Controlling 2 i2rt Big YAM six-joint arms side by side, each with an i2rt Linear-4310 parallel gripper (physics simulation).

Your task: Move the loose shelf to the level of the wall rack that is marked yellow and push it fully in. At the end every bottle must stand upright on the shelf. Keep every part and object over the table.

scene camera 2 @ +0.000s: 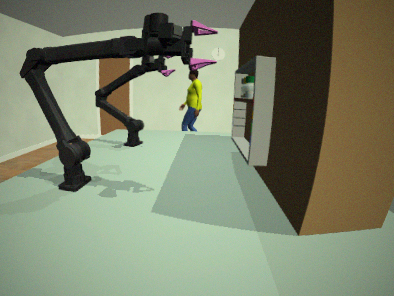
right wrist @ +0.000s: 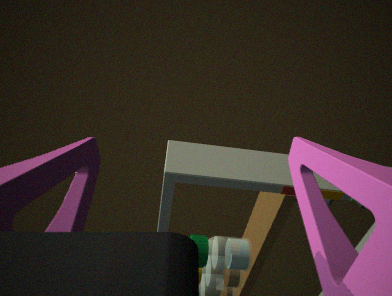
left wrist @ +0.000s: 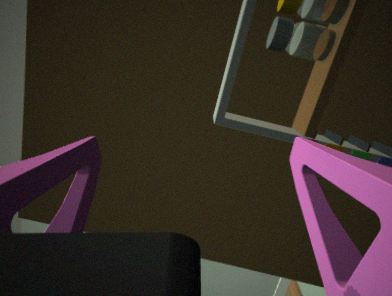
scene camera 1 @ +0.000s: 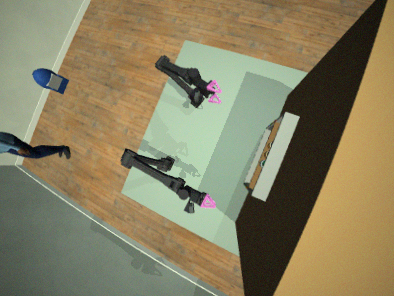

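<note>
The wooden shelf (scene camera 1: 256, 173) (left wrist: 311, 92) (right wrist: 262, 210) sits in the white wall rack (scene camera 1: 276, 157) (scene camera 2: 265, 110) (left wrist: 232, 65) (right wrist: 225, 162), near the red mark (right wrist: 287, 190). The yellow mark (left wrist: 334, 148) (right wrist: 332, 195) lies on the rack's side below the shelf's level. Bottles stand upright on the shelf: a grey-capped bottle (left wrist: 305, 41) and a yellow cap (left wrist: 289, 5) show in the left wrist view, a green cap (right wrist: 199, 250) in the right wrist view. My left gripper (scene camera 1: 217, 93) (scene camera 2: 170, 65) (left wrist: 195, 147) and right gripper (scene camera 1: 210, 202) (scene camera 2: 216, 47) (right wrist: 194, 138) are open, empty and apart from the rack.
The rack hangs on a dark wall (scene camera 1: 330, 125) (scene camera 2: 290, 125) over the pale green table (scene camera 1: 175, 125) (scene camera 2: 175, 250). Small grey ledges (scene camera 2: 239, 114) line the rack's inner side below the shelf. A person in yellow (scene camera 2: 193, 97) stands beyond the table.
</note>
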